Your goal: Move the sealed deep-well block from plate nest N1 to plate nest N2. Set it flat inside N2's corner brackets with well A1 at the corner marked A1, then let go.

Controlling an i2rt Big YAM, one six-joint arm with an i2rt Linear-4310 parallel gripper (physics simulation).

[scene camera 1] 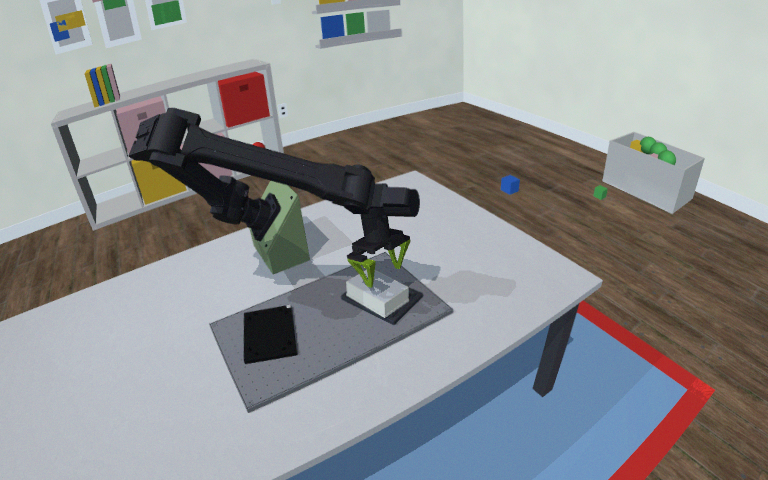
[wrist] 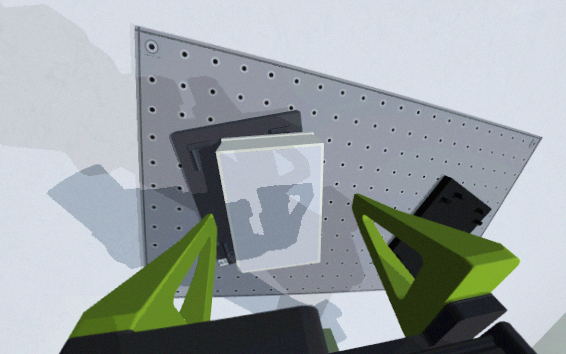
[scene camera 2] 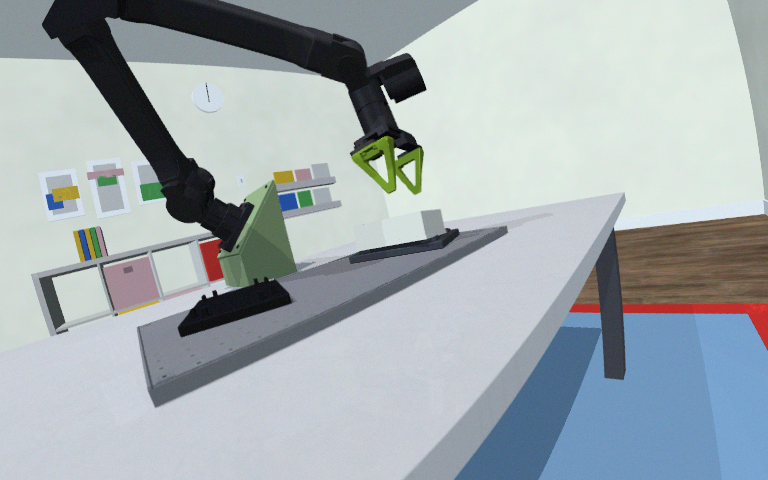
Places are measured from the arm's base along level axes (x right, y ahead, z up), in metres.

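Where they show: gripper, fingertip midpoint: (scene camera 1: pixel 384 277) (wrist: pixel 285 210) (scene camera 2: pixel 406 192); arm's base, link origin: (scene camera 1: pixel 267 217) (scene camera 2: pixel 238 228).
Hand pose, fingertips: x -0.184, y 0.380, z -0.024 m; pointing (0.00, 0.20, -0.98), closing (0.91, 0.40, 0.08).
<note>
Each offset is from my fingertips to the top centre of the thing. "spot": to the spot under its first point. Level surfaces: height alone.
The sealed deep-well block {dx +0.010, dy -0.025, dz -0.032 m} (scene camera 1: pixel 378 294) (scene camera 2: pixel 413 226) (wrist: pixel 272 225), white with a pale flat top, lies on the dark grey nest {dx -0.005, dy -0.035, dz -0.075 m} (scene camera 1: pixel 416 298) (scene camera 2: pixel 403 253) (wrist: pixel 240 128) at the board's right in scene camera 1. A small white corner label {spot: dx -0.019, dy -0.127, dz -0.081 m} (wrist: pixel 223 262) shows at this nest's lower left in the wrist view. The black nest {dx +0.284, dy -0.043, dz -0.071 m} (scene camera 1: pixel 270 333) (scene camera 2: pixel 237 310) (wrist: pixel 450 204) is bare, with upright corner brackets; a white mark {dx +0.215, dy -0.105, dz -0.081 m} (scene camera 1: pixel 288 306) sits at one corner. No nest number is readable. My gripper (scene camera 1: pixel 384 276) (scene camera 2: pixel 403 191) (wrist: pixel 285 210) is open and empty above the block, its green fingers spread wider than the block.
Both nests stand on the grey perforated board {dx +0.143, dy -0.032, dz -0.092 m} (scene camera 1: pixel 331 339) (scene camera 2: pixel 328 300) (wrist: pixel 350 135) on the white table {dz -0.106 m} (scene camera 1: pixel 141 362) (scene camera 2: pixel 317 407). The green arm mount (scene camera 1: pixel 283 240) (scene camera 2: pixel 260 249) stands behind the board. The table's front edge runs beyond the board in scene camera 1.
</note>
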